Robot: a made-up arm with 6 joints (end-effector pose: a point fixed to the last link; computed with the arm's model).
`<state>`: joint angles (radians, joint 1 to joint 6).
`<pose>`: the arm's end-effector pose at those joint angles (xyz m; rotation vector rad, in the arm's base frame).
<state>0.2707 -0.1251 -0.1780 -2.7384 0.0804 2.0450</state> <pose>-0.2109 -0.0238 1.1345 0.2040 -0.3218 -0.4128</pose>
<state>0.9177 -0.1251 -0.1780 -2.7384 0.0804 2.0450</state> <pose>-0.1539 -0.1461 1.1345 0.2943 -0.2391 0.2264</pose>
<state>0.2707 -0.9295 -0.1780 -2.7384 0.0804 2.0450</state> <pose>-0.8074 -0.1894 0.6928 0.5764 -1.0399 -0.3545</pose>
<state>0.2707 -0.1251 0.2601 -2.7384 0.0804 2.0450</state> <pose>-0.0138 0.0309 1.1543 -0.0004 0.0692 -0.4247</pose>
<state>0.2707 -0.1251 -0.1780 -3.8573 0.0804 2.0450</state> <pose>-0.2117 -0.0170 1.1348 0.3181 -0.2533 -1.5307</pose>
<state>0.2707 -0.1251 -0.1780 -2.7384 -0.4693 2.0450</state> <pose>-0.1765 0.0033 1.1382 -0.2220 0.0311 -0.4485</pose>
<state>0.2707 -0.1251 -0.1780 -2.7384 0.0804 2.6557</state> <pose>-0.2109 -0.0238 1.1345 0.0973 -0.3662 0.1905</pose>
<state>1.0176 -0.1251 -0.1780 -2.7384 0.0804 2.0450</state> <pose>-0.1386 -0.1607 1.1345 0.3066 -0.2246 0.3251</pose>
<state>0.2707 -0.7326 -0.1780 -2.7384 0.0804 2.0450</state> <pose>-0.6964 -0.1586 0.8451 0.4857 -0.8642 -0.3733</pose>
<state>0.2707 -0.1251 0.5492 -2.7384 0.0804 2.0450</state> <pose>0.1128 0.0660 1.1184 -0.1359 0.3271 -0.4250</pose>
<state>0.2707 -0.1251 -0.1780 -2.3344 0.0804 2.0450</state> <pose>-0.2089 -0.0255 1.1349 0.1546 -0.3287 -0.0097</pose>
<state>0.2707 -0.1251 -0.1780 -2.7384 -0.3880 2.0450</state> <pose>-0.1817 -0.0006 1.1392 -0.1592 -0.0214 -0.4447</pose>
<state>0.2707 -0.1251 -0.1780 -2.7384 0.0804 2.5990</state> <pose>-0.2109 -0.0238 1.1345 0.1076 -0.3630 0.1345</pose>
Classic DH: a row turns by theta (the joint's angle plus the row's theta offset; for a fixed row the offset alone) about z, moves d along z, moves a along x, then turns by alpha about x. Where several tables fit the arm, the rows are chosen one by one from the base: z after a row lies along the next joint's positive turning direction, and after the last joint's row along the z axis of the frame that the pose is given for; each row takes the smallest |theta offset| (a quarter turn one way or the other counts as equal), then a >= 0, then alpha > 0; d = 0 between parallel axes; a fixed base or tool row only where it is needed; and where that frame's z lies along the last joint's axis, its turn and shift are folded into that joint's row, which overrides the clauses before.
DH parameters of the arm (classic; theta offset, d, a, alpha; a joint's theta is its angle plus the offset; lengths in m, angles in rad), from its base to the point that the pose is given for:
joint 1: 0 0.186 0 -1.5708
joint 2: -1.5708 0 0.503 0
joint 3: 1.5708 0.036 0 1.5708
joint 4: 0 0.392 0 -1.5708
joint 5: 0 0 0 1.5708
joint 6: 0 0.081 0 0

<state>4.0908 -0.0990 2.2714 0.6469 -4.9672 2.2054</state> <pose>-0.0808 -0.2557 0.4016 -1.9316 1.8673 -0.8205</pose>
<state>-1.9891 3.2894 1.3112 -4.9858 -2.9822 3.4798</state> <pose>0.1775 0.3411 -0.3498 1.2418 -0.8473 0.0429</pose>
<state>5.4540 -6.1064 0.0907 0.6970 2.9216 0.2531</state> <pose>0.1594 -0.1039 0.9794 0.6274 3.0625 0.2678</pose>
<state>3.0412 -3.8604 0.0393 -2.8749 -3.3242 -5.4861</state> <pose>-0.5390 0.0220 -0.4266 0.1135 0.4966 0.4369</pose>
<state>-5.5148 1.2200 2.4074 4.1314 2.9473 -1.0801</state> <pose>0.2242 0.2486 0.0785 0.2831 0.6413 1.7358</pose>
